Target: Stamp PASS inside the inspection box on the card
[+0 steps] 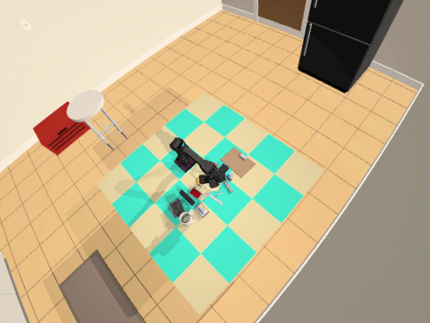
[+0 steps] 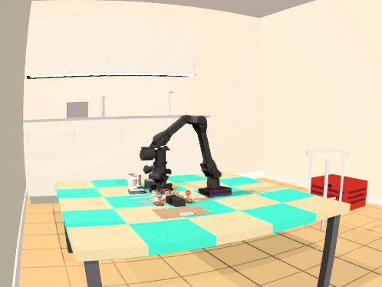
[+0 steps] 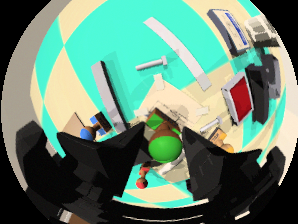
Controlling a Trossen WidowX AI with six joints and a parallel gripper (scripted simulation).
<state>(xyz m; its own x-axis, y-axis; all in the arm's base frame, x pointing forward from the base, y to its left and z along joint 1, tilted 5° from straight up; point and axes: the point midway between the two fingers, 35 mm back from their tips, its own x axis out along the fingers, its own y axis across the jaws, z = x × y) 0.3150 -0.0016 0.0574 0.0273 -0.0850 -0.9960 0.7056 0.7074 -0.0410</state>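
Right now my gripper tip is 60 mm short of the ruler, 80 mm to the left of it and 50 mm above it. The rest, counted from my gripper tip: green-knobbed stamp right at my gripper tip; then black block 20 mm behind, 110 mm to the left, 30 mm below; then orange-knobbed stamp 110 mm behind, 60 mm to the right, 30 mm below.
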